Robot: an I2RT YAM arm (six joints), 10 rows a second.
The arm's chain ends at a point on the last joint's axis. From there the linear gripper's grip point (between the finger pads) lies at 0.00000 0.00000 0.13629 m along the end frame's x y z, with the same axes.
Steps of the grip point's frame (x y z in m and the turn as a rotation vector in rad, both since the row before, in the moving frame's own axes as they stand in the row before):
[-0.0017 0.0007 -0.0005 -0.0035 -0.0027 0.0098]
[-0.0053 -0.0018 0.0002 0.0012 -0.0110 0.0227]
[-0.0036 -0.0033 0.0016 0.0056 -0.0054 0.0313]
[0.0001 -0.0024 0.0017 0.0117 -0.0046 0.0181]
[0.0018 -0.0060 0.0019 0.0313 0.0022 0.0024]
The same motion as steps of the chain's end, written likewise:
[-0.0013 0.0002 -0.0005 -0.0035 -0.0027 0.0098]
[-0.0038 -0.0016 0.0002 0.0012 -0.0110 0.0227]
[-0.0029 -0.0025 0.0016 0.0056 -0.0054 0.0313]
[0.0007 -0.0008 0.0017 0.0117 -0.0046 0.0181]
[0.0015 -0.0017 0.0020 0.0313 0.0022 0.0024]

